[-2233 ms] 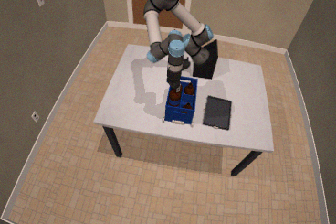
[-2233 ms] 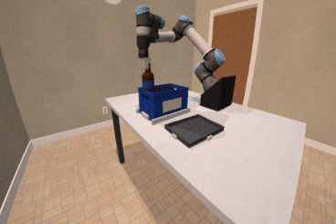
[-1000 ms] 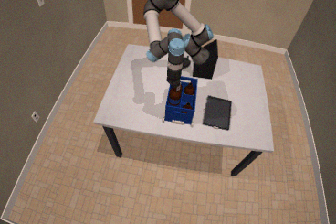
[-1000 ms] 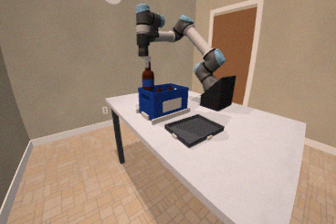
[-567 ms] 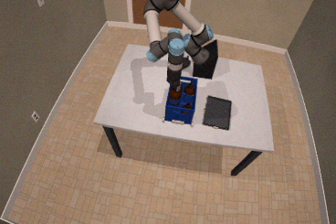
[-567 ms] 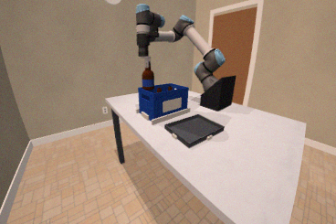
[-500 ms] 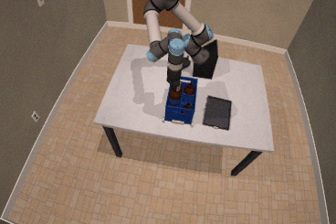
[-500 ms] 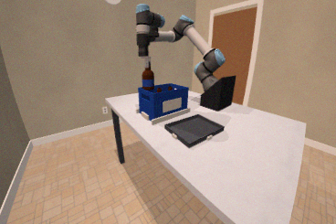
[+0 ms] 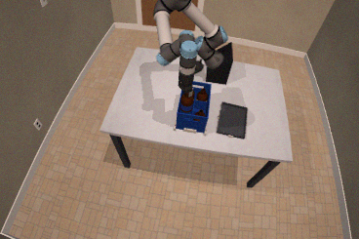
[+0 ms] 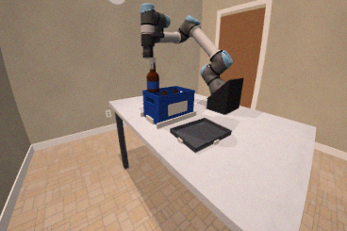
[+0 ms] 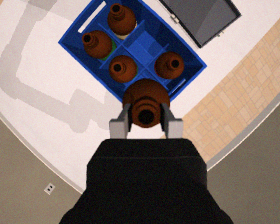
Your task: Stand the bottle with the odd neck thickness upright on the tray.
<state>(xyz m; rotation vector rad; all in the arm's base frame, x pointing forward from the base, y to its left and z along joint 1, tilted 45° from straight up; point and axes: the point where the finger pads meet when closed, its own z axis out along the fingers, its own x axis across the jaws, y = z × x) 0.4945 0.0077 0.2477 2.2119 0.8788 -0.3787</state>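
Right now the bottle is 7 cm below my hand. From my hand the other things lie so: dark tray: 32 cm to the left, 31 cm below, 7 cm behind; then blue crate: 24 cm below, 9 cm behind, 5 cm to the left.
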